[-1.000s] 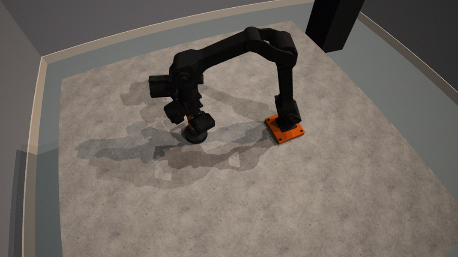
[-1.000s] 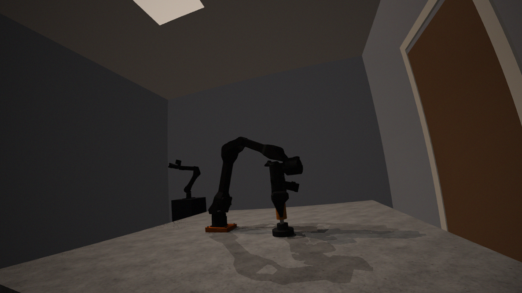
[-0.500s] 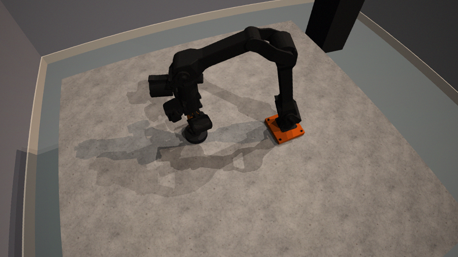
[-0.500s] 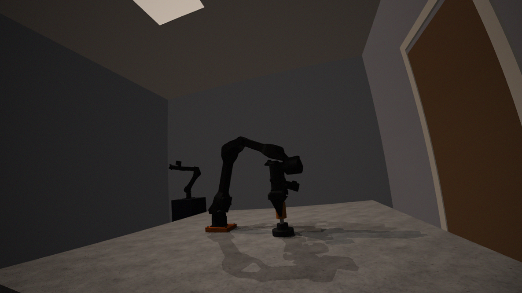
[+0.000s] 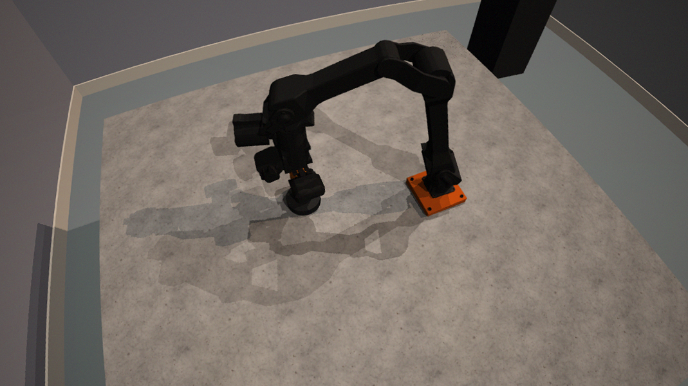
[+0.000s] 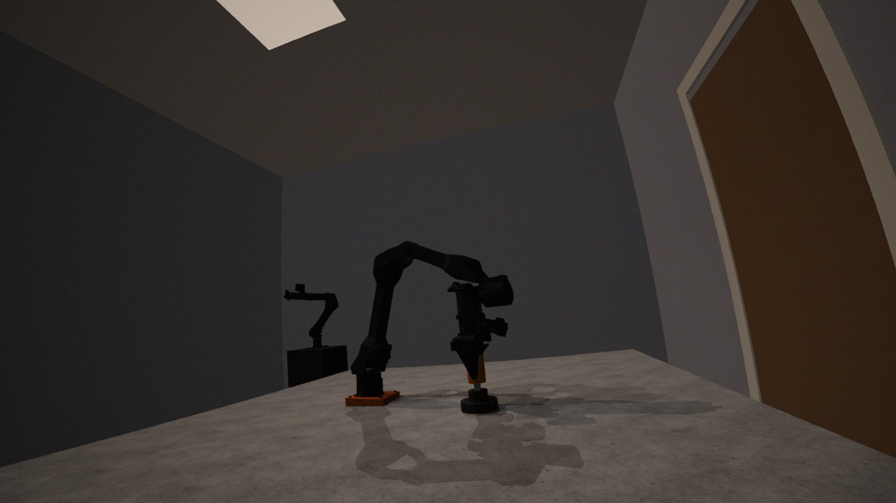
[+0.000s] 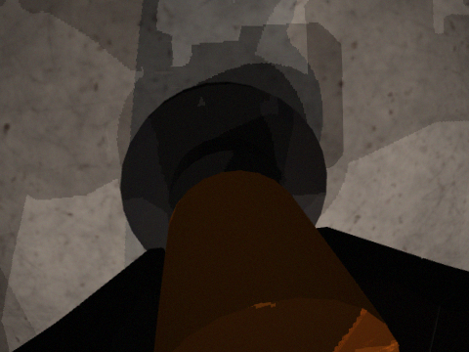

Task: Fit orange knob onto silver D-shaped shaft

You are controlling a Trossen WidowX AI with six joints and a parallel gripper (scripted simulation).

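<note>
Now: gripper tip 3 cm below the orange knob. The rest, counted from my gripper tip: round black pedestal: 4 cm below.
</note>
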